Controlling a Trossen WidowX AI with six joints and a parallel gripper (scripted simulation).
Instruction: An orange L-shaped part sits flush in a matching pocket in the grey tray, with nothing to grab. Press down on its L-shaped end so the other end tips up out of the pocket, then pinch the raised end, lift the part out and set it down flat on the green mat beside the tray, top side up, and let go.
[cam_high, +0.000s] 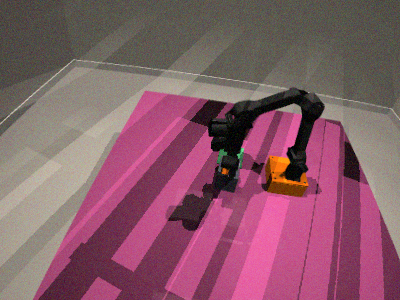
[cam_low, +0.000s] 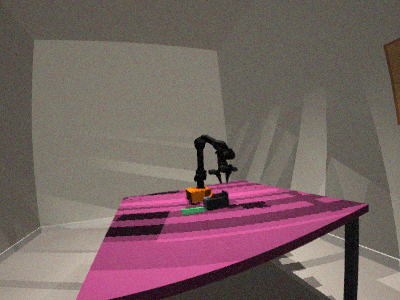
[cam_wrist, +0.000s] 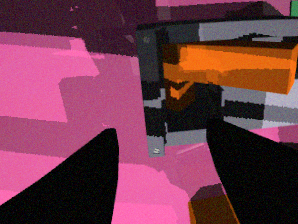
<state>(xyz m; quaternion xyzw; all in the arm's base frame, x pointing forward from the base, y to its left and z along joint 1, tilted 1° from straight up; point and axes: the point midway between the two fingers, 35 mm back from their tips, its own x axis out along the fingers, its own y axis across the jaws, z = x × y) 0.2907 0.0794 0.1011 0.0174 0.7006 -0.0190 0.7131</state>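
The orange l-shaped part lies 100 mm below my gripper tip, 40 mm to the right of it and 10 mm behind it. Also, from my gripper tip: green mat 220 mm to the right, 160 mm below, 20 mm behind.
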